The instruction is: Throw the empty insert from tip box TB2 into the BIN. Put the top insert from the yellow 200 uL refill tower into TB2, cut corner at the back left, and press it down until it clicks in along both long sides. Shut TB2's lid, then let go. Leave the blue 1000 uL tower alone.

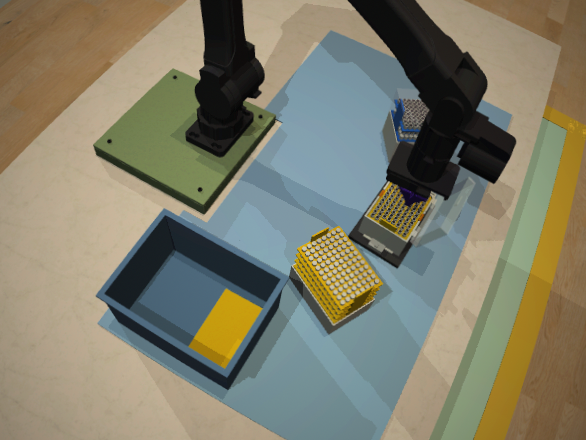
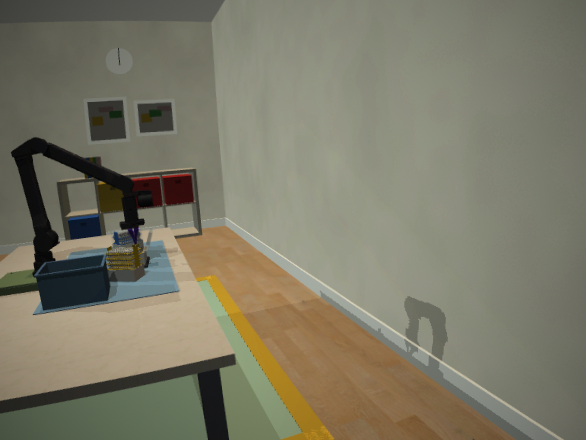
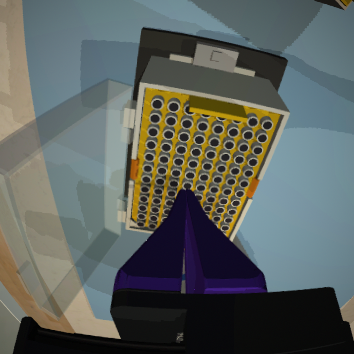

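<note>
Tip box TB2 stands open with a yellow insert of tips inside, about level with its rim. Orange tabs show on both long sides; whether both edges are clicked in I cannot tell. Its clear lid is tipped back on the hinge side. My gripper is shut and empty, its purple fingertips over the insert; contact is unclear. A yellow insert lies in the blue bin. The yellow tower stands between bin and TB2.
The blue tower stands behind TB2, partly hidden by the arm. The green base plate carries the arm at the back left. TB2 sits on a dark base on the blue mat.
</note>
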